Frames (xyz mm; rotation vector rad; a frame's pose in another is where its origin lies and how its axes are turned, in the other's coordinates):
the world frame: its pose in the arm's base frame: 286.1 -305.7 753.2 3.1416 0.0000 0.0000
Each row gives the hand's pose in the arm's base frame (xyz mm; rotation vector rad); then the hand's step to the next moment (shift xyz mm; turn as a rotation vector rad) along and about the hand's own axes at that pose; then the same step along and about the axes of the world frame.
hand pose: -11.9 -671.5 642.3 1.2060 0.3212 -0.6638
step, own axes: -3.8 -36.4 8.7 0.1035 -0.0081 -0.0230
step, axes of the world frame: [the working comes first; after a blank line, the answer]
step, axes of the arm's base frame: -26.7 -14.3 -22.3 0.0773 -0.0113 -0.0722

-26.7 14.3 22.3 0.0773 0.0113 0.0722
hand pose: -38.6 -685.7 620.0 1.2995 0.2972 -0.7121
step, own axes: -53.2 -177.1 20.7 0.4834 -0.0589 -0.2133
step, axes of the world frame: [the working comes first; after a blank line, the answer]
step, axes of the arm's base frame: -155.4 -20.0 -100.3 0.3672 0.0455 -0.3817

-155.4 20.0 100.3 0.3672 -0.0455 0.3817
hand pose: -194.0 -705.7 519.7 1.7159 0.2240 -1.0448
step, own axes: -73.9 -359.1 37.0 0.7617 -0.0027 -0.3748
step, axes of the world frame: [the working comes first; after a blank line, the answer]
step, axes of the arm's base frame: -279.4 143.2 -192.9 0.6532 0.0668 -0.5381

-279.4 -143.2 192.9 0.6532 -0.0668 0.5381
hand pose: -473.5 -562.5 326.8 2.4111 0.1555 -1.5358
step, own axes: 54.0 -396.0 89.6 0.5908 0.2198 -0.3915
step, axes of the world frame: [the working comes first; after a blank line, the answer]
step, axes of the arm's base frame: -148.8 349.4 -153.3 0.6471 -0.1311 -0.3386

-148.8 -349.4 153.3 0.6471 0.1312 0.3386
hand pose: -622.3 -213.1 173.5 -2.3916 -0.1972 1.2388
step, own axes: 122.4 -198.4 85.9 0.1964 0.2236 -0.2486
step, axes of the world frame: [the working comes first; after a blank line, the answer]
step, axes of the arm's base frame: 17.4 243.4 -46.5 0.2995 -0.2154 -0.1194

17.4 -243.4 46.5 0.2995 0.2154 0.1194
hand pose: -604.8 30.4 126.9 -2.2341 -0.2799 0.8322
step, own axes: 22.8 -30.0 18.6 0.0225 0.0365 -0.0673
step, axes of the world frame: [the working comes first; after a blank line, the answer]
step, axes of the arm's base frame: 7.0 41.4 0.1 0.0586 -0.0541 -0.0008

7.0 -41.4 -0.1 0.0586 0.0541 0.0008
